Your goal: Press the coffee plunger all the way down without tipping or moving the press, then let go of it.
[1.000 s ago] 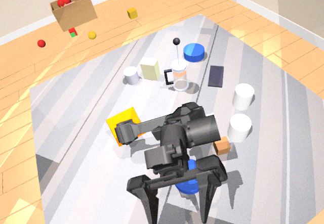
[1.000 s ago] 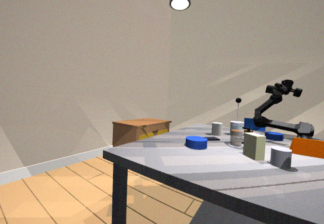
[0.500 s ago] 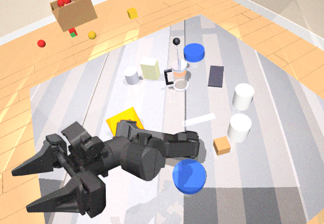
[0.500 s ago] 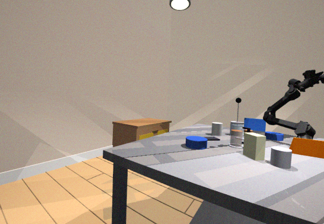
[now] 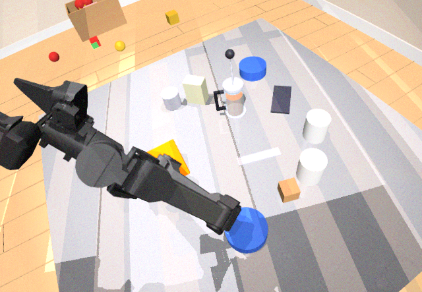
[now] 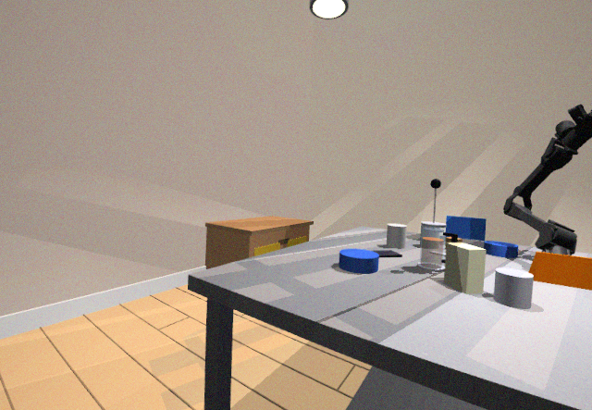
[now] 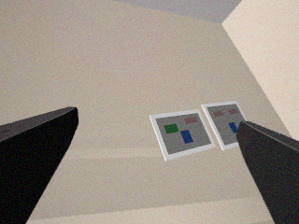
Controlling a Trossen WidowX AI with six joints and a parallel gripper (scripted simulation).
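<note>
Right now the coffee press is 50 cm ahead of my gripper tip, 44 cm below it and 21 cm to the left of it. From my gripper tip the other things lie so: brown cube (55 cm below, 45 cm ahead, 18 cm to the right); then white strip (58 cm below, 46 cm ahead, 2 cm to the right); then pale yellow block (52 cm below, 43 cm ahead, 36 cm to the left).
</note>
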